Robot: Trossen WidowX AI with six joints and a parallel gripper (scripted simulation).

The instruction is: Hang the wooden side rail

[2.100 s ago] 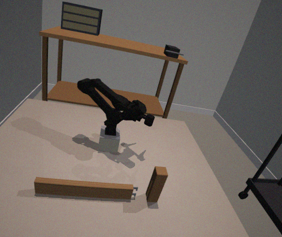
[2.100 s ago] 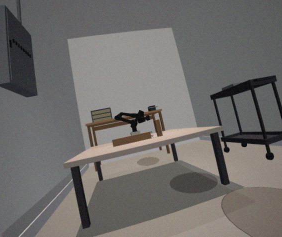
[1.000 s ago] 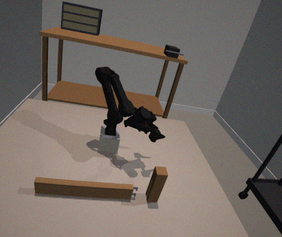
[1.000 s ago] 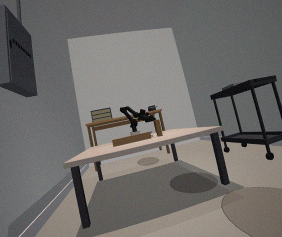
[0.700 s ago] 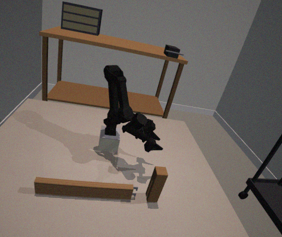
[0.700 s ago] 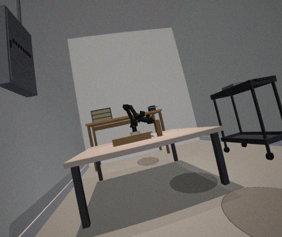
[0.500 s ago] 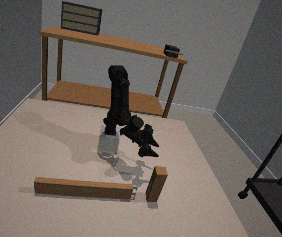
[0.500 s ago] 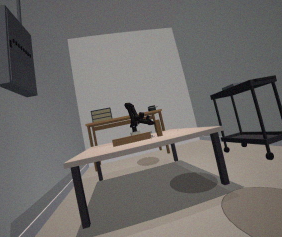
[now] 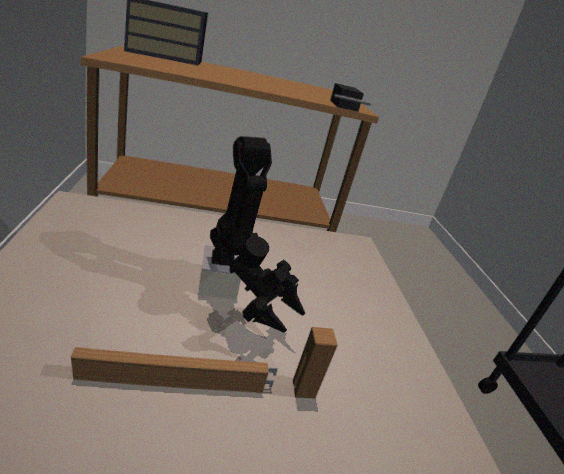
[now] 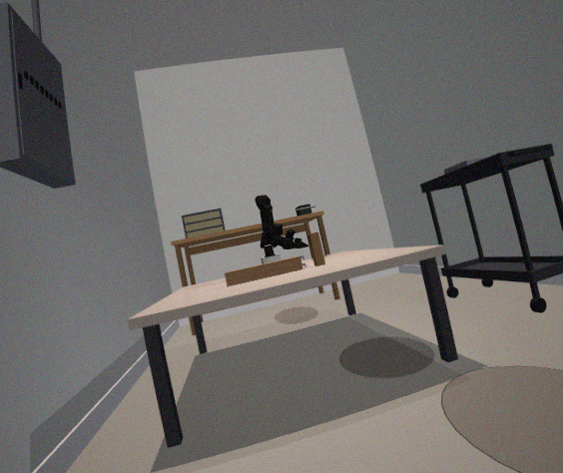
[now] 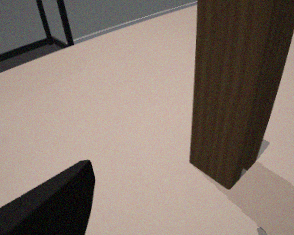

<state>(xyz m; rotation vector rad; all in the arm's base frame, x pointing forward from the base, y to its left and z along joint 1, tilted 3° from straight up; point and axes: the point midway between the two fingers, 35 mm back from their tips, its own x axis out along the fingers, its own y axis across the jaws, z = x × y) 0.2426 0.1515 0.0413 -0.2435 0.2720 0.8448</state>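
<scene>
The headboard post is 10 cm ahead of my gripper tip, 3 cm to the left of it and 3 cm below it.
</scene>
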